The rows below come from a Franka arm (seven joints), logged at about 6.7 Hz.
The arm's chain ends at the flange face. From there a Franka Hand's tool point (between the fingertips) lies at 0.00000 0.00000 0.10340 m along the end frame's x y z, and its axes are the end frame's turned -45 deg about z.
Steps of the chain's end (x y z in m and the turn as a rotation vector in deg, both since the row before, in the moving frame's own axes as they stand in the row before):
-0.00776, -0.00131, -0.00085, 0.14, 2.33, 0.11
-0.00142, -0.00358, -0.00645, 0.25, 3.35, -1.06
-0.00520, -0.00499, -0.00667, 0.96, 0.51, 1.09
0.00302, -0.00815, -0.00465, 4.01, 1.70, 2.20
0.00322, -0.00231, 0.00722, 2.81, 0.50, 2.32
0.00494, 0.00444, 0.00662, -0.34, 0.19, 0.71
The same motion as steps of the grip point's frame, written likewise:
-0.00141, -0.00362, -0.00094, -1.55, 1.75, 0.11
0.00615, 0.00038, -0.00663, -2.19, 2.55, -1.06
0.00173, -0.00776, -0.00669, 0.32, 1.04, 1.09
0.01523, -0.00643, -0.00495, 1.63, 4.04, 2.20
0.00819, -0.00222, 0.00709, 1.63, 2.34, 2.32
0.00016, 0.00731, 0.00662, -0.37, -0.11, 0.71

